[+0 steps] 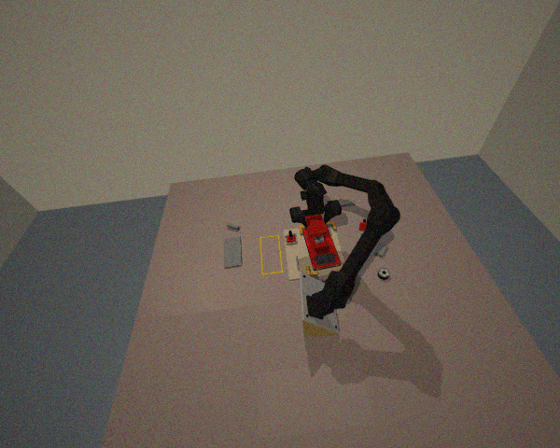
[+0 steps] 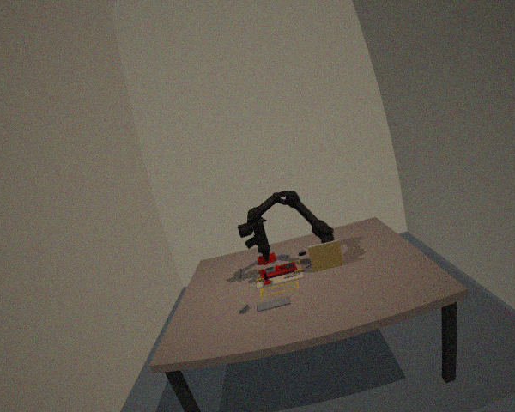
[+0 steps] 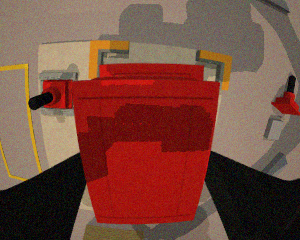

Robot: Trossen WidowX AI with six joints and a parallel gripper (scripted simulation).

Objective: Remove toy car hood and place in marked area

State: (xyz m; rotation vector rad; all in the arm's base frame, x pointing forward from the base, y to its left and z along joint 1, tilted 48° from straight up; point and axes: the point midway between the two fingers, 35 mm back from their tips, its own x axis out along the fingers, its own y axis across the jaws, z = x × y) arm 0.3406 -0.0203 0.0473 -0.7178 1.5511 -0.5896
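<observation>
The beige fixture plate is 40 mm behind my gripper tip and 90 mm below it. Also, from my gripper tip: red hood right at my gripper tip.
</observation>
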